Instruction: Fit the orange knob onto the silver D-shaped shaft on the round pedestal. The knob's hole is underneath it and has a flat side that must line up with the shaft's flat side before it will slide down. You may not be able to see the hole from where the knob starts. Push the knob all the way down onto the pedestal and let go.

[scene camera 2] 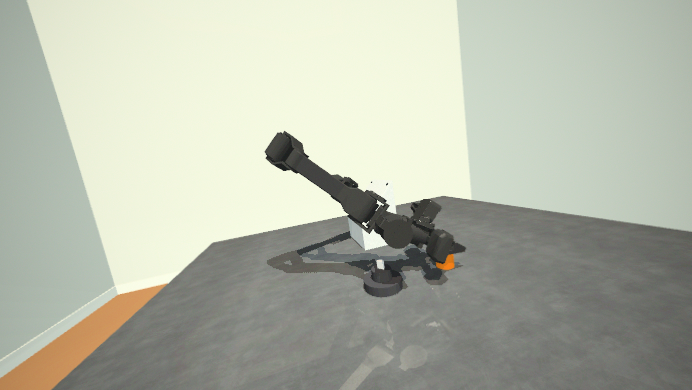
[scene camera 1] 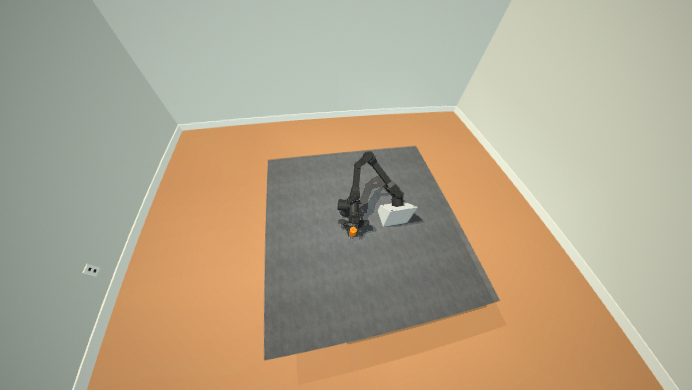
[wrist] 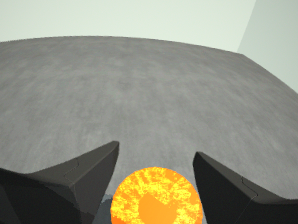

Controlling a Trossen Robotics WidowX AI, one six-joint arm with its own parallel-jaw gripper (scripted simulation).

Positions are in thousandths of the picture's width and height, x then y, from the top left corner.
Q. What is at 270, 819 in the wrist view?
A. My gripper.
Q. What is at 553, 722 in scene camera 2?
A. A round pedestal.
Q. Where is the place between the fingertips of my gripper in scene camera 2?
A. At 663, 629
